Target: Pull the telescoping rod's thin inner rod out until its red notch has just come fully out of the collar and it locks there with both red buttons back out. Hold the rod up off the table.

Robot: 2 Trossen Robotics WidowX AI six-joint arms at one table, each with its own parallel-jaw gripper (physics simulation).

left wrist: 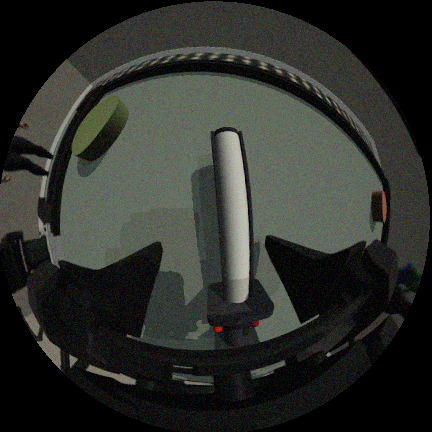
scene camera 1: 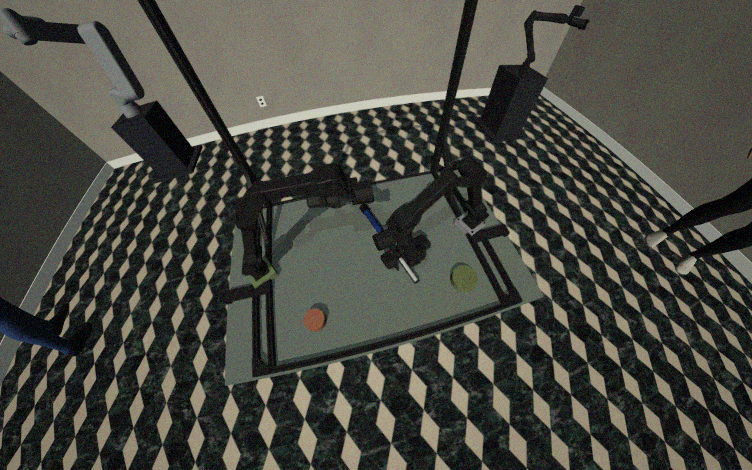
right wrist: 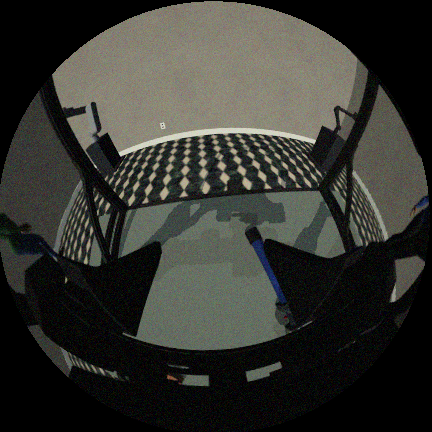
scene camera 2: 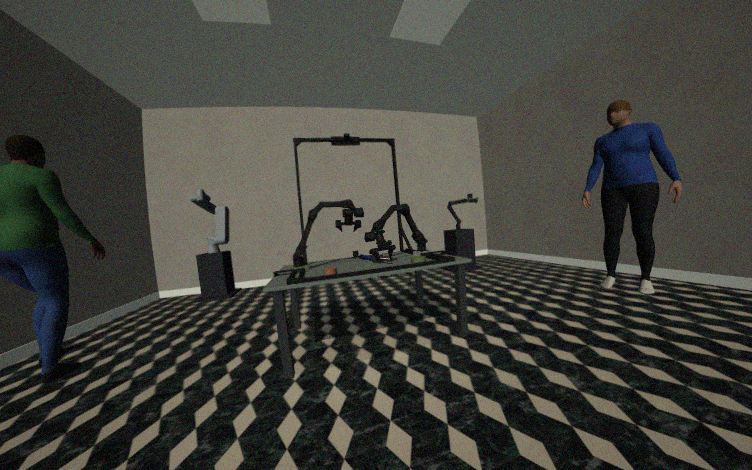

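The telescoping rod lies on the table. Its blue outer tube (scene camera 1: 372, 221) (right wrist: 270, 273) has a black end cap. Its white inner rod (scene camera 1: 409, 270) (left wrist: 234, 215) sticks out of the black collar (left wrist: 262, 299). Two red buttons (left wrist: 218, 329) (left wrist: 255, 323) show at the collar's sides. No red notch shows on the visible white part. My left gripper (scene camera 1: 403, 256) (scene camera 2: 382, 258) (left wrist: 213, 244) is open, low over the rod, one finger on each side of the white part near the collar. My right gripper (scene camera 1: 346, 196) (scene camera 2: 348, 228) (right wrist: 212, 246) is open and empty, high above the table near the blue end.
A green disc (scene camera 1: 464, 277) (left wrist: 100, 129) lies at the right of the table in scene camera 1. An orange disc (scene camera 1: 313, 319) (scene camera 2: 330, 271) lies at the lower left there. Black rails edge the table, and two black posts rise at its back.
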